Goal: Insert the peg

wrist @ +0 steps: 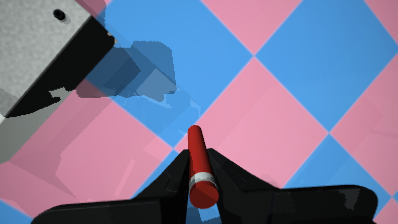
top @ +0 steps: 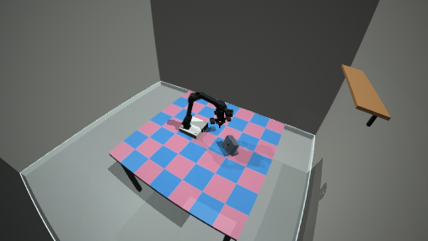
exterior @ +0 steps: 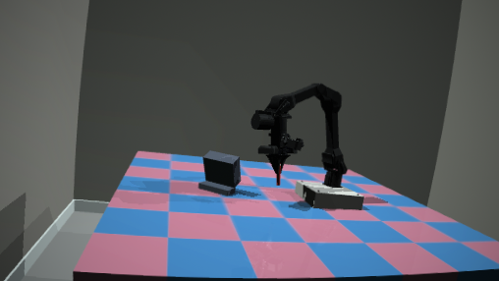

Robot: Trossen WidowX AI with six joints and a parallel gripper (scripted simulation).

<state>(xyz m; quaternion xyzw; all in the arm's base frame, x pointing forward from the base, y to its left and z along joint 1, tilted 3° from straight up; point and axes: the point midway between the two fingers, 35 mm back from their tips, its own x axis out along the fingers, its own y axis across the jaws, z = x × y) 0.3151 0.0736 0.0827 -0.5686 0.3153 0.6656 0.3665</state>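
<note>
Right now the sloped panel is 15 cm ahead of my gripper tip, 17 cm to the right of it and 3 cm below it. Round my gripper tip: red peg 2 cm above.
</note>
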